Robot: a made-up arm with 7 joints.
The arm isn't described. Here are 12 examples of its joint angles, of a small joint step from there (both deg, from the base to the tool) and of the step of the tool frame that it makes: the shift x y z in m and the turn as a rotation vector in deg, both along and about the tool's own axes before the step.
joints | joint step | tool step
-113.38 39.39 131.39 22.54 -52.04 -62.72 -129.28 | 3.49 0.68 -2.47 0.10 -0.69 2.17 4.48 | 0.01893 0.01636 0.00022 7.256 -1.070 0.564
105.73 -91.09 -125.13 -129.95 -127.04 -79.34 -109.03 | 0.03 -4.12 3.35 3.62 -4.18 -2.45 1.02 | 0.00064 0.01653 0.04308 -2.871 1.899 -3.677
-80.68 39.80 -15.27 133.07 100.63 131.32 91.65 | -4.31 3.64 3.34 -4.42 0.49 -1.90 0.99 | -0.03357 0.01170 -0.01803 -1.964 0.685 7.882
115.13 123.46 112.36 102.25 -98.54 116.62 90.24 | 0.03 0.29 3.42 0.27 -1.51 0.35 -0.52 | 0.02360 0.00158 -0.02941 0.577 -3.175 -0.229
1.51 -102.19 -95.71 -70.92 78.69 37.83 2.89 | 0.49 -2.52 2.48 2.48 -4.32 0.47 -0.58 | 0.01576 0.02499 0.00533 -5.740 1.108 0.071
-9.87 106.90 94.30 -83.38 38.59 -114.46 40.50 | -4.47 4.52 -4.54 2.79 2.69 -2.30 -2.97 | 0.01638 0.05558 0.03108 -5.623 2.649 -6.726
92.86 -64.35 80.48 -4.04 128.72 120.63 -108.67 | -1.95 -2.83 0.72 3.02 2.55 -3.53 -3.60 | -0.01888 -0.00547 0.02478 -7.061 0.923 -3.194
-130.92 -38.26 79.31 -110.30 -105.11 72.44 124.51 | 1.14 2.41 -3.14 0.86 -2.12 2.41 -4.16 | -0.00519 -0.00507 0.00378 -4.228 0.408 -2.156
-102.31 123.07 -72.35 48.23 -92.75 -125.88 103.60 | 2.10 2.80 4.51 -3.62 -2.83 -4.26 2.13 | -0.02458 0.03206 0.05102 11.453 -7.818 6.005
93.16 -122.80 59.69 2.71 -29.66 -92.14 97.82 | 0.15 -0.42 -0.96 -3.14 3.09 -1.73 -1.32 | 0.03807 0.01970 0.00957 -0.222 0.394 -4.616
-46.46 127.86 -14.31 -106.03 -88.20 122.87 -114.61 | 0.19 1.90 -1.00 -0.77 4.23 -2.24 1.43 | -0.02318 0.02445 0.02127 -1.640 2.511 -2.482
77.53 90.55 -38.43 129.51 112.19 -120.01 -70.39 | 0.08 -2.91 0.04 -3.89 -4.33 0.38 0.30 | -0.03798 0.06026 0.00374 0.787 0.613 -7.416
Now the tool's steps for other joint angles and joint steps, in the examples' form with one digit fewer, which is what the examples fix.
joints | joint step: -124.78 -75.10 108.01 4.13 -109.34 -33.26 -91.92 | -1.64 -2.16 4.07 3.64 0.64 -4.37 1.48
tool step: -0.0041 -0.0555 0.0536 -2.22 4.28 3.36
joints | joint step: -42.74 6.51 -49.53 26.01 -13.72 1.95 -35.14 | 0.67 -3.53 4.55 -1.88 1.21 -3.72 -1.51
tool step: 0.0102 -0.0034 0.0084 -1.43 1.11 -2.07
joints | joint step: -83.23 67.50 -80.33 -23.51 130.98 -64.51 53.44 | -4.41 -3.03 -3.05 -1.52 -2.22 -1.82 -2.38
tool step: -0.0306 -0.0082 0.0345 -7.33 3.50 -2.36
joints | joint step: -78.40 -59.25 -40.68 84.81 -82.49 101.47 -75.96 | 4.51 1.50 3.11 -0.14 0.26 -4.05 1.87
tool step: 0.0189 -0.0096 0.0785 5.42 8.65 -3.38
